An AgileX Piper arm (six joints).
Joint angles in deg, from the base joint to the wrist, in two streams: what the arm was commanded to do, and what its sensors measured. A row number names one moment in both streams.
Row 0, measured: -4.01, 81.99, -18.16, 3.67, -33.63, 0.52
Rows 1 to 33, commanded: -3.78, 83.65, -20.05, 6.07, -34.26, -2.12; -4.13, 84.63, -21.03, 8.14, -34.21, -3.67; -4.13, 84.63, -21.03, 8.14, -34.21, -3.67; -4.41, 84.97, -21.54, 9.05, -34.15, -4.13; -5.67, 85.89, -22.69, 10.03, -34.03, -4.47; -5.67, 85.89, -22.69, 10.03, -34.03, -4.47; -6.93, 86.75, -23.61, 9.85, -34.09, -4.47; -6.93, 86.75, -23.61, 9.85, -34.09, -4.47; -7.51, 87.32, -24.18, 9.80, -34.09, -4.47; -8.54, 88.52, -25.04, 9.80, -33.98, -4.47; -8.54, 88.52, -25.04, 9.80, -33.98, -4.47; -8.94, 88.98, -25.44, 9.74, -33.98, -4.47; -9.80, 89.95, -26.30, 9.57, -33.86, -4.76; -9.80, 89.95, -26.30, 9.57, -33.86, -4.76; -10.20, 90.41, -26.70, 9.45, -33.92, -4.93; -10.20, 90.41, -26.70, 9.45, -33.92, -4.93; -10.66, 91.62, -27.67, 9.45, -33.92, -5.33; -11.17, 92.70, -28.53, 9.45, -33.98, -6.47; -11.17, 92.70, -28.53, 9.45, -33.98, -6.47; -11.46, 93.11, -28.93, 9.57, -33.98, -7.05; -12.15, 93.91, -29.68, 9.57, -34.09, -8.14; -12.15, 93.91, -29.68, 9.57, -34.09, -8.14; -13.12, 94.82, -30.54, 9.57, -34.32, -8.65; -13.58, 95.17, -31.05, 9.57, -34.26, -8.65; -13.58, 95.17, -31.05, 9.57, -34.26, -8.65; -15.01, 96.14, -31.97, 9.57, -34.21, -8.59; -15.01, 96.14, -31.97, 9.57, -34.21, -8.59; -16.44, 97.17, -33.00, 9.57, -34.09, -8.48; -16.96, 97.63, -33.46, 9.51, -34.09, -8.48; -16.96, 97.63, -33.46, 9.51, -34.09, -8.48; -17.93, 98.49, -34.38, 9.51, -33.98, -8.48; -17.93, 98.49, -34.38, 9.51, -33.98, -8.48; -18.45, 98.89, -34.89, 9.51, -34.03, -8.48
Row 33, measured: -17.02, 98.15, -33.40, 9.34, -33.40, -8.02
